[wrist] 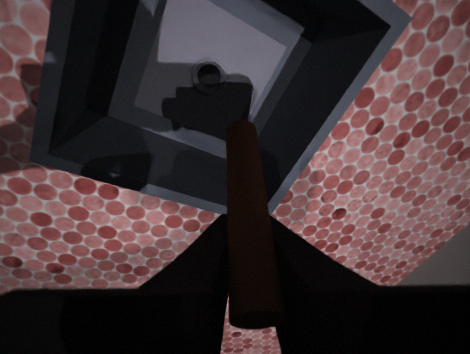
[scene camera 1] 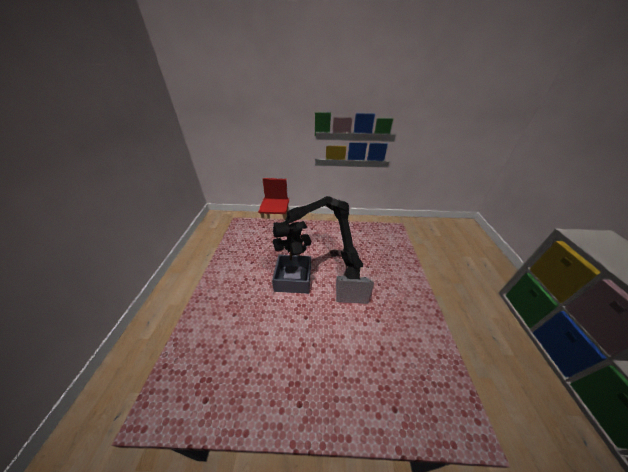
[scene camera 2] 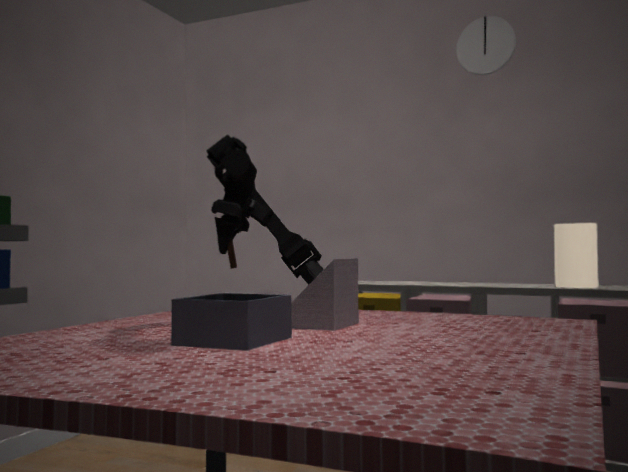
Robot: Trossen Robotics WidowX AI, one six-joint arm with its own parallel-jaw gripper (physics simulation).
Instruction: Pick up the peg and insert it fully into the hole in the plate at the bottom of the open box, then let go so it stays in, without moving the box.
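Places are measured from the arm's base along level axes (x back, y right, z up), in centimetres.
Where they show: gripper, between the fingertips: (wrist: 244, 224) (scene camera 1: 289, 251) (scene camera 2: 222, 253); arm's base, origin of its link: (scene camera 1: 353, 278) (scene camera 2: 321, 283).
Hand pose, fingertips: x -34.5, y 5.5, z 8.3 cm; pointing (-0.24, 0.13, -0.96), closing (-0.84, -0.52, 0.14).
Note:
Things, the pixels of their centre, and the offset from my fingertips. Level surfaces: height alone.
- brown round peg, middle of its body: (wrist: 246, 198) (scene camera 2: 230, 250) dz +0.7, dx +1.1, dy -1.6 cm
- open dark grey-blue box, middle of its body: (wrist: 208, 73) (scene camera 2: 233, 319) (scene camera 1: 293, 273) dz -14.7, dx +1.6, dy -2.0 cm
- light plate, middle of its body: (wrist: 206, 69) (scene camera 1: 293, 275) dz -16.1, dx +1.5, dy -2.0 cm
- table top, height of its surface: dz -19.6 cm
A brown round peg (scene camera 2: 232, 254) (wrist: 246, 200) is held between the fingers of my gripper (scene camera 2: 226, 246) (wrist: 244, 224), which is shut on it. The peg hangs nearly upright with a slight tilt, its lower end above the rim of the box in scene camera 2. The open dark grey-blue box (scene camera 1: 291, 286) (scene camera 2: 210, 323) (wrist: 320, 145) stands on the table, below the gripper. In the wrist view the light plate (wrist: 225, 35) lies at the box's bottom, with a round dark hole (wrist: 209, 75) in it, up and left of the peg's far end. A shadow covers part of the plate.
A grey wedge-shaped block (scene camera 1: 353, 290) (scene camera 2: 345, 294) stands at the arm's base, right of the box. The table top (scene camera 1: 304, 375) (scene camera 2: 406, 375) has a red and pink dotted pattern. A red chair (scene camera 1: 274, 189) is behind the table, and a cabinet (scene camera 1: 583, 236) stands at the right.

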